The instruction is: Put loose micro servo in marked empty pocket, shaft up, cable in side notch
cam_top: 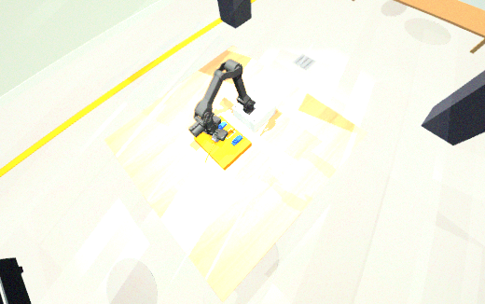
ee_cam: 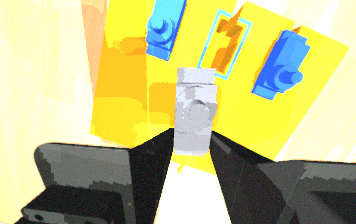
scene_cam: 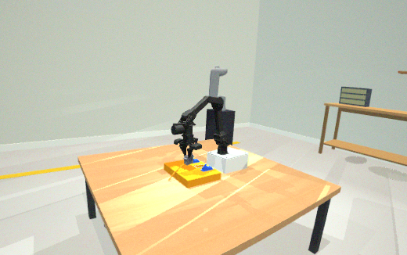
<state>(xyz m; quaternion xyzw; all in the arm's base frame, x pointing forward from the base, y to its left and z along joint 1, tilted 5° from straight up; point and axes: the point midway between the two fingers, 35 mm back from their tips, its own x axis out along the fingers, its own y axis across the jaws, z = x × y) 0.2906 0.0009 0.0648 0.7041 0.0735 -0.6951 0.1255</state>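
The deck lies 1 cm ahead of my gripper tip, 1 cm to the left of it and 10 cm below it.
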